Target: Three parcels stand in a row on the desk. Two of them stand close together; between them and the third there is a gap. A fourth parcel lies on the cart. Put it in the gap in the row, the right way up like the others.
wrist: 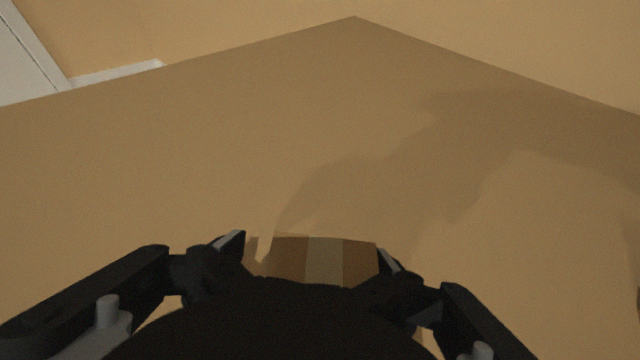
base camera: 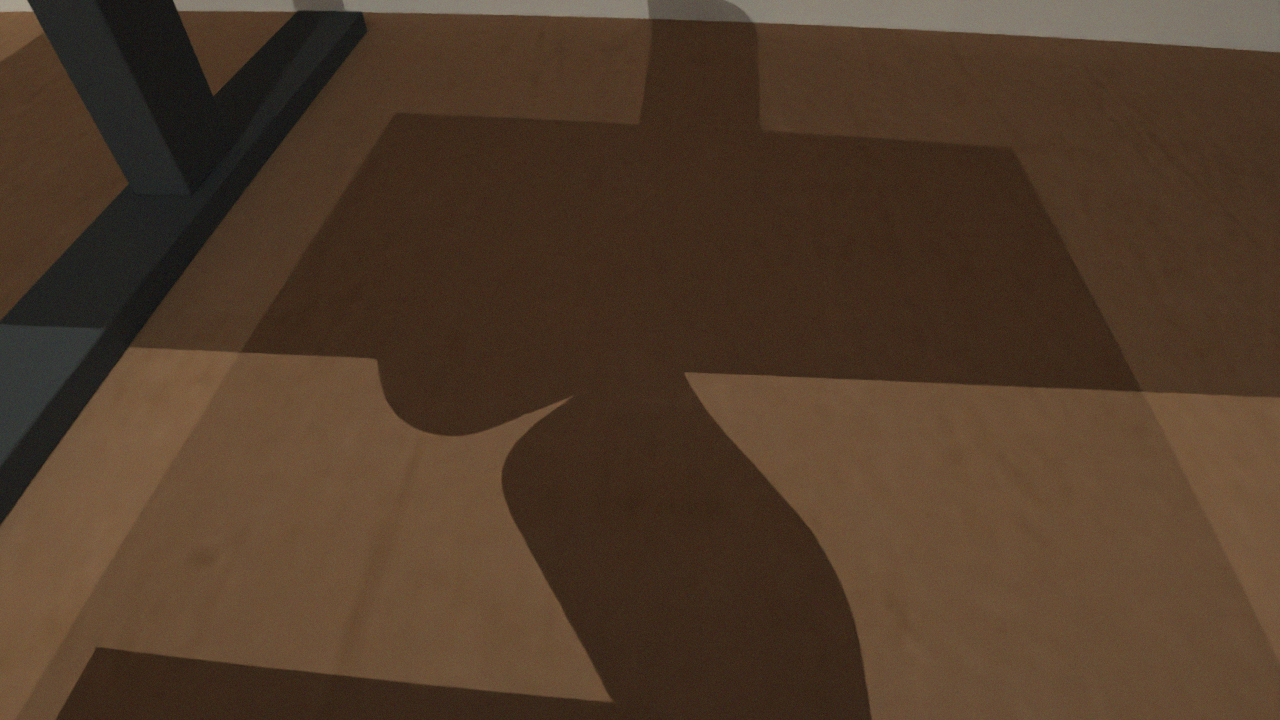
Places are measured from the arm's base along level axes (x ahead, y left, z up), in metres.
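Pixels of known places: gripper, between the fingertips: (wrist: 307, 252).
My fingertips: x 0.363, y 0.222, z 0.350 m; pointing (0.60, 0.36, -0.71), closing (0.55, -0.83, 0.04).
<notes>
Behind a point stands the place of what it marks.
A brown parcel (wrist: 324, 260) {x 0.353, y 0.205, z 0.382 m} with a pale tape strip shows low in the middle of the wrist view, on the tan desk top (wrist: 200, 150) {x 0.382, y 0.381, z 0.323 m}. Its lower part is hidden by the dark gripper body. My gripper (wrist: 307, 252) {x 0.363, y 0.222, z 0.350 m} is open and empty, with one fingertip to the left of the parcel and one close to its right side in the picture. How far the tips reach down beside it I cannot tell. A thin brown sliver at the right edge is too small to identify. The cart does not show in either view.
The desk top's far corner points at the tan wall (wrist: 500, 25) {x 1.035, y 0.244, z 0.385 m}. White trim (wrist: 117, 73) {x 0.717, y 2.002, z -0.335 m} and a pale panel (wrist: 22, 65) {x 0.370, y 1.984, z -0.201 m} show at upper left. In the base view a dark metal leg and foot (base camera: 165, 228) stand at the left on the brown floor (base camera: 268, 501) {x 0.310, y 0.233, z -0.397 m}, with broad shadows across it.
</notes>
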